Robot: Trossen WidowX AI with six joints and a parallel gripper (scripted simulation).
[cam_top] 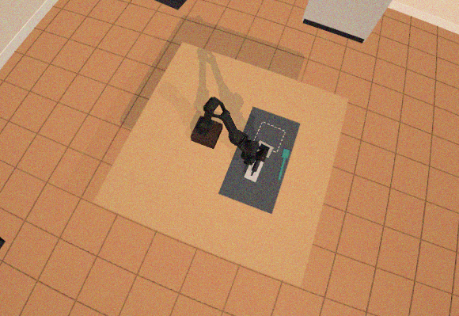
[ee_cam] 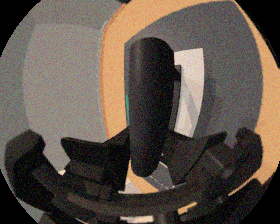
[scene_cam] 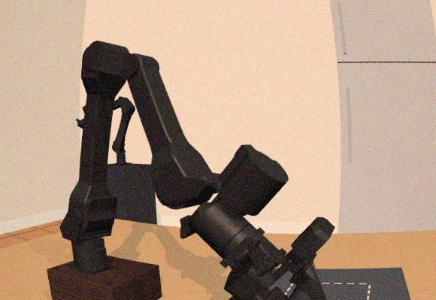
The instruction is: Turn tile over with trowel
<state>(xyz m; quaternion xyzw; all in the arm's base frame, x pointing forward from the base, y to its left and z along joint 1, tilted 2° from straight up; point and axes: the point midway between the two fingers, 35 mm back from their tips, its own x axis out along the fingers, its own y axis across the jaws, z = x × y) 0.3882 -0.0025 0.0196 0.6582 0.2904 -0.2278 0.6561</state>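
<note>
Now: gripper tip 3 cm past the tile, 10 cm to the right of it and 5 cm above it. Round my gripper tip: dark grey mat 2 cm behind, 6 cm to the left, 9 cm below; teal long-handled tool 12 cm ahead, 10 cm to the left, 7 cm below.
</note>
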